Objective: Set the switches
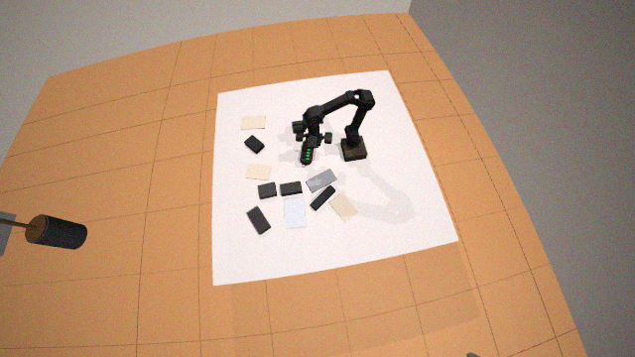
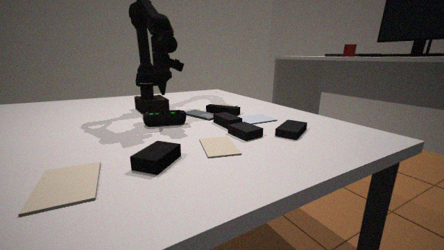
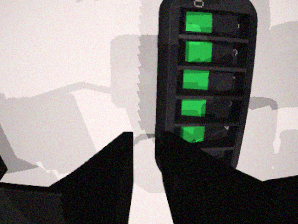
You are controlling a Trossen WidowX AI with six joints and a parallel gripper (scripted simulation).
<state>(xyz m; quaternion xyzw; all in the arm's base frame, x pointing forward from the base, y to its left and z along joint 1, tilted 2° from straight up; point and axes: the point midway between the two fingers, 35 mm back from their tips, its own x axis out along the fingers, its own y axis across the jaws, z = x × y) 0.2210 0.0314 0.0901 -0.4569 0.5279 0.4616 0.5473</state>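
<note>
The grey plate lies 30 mm behind my gripper tip, 170 mm to the left of it and 100 mm below it. The rest, counted from my gripper tip: long dark block: 30 mm behind, 270 mm to the left, 90 mm below; then pale blue plate: 120 mm ahead, 340 mm to the left, 110 mm below.
</note>
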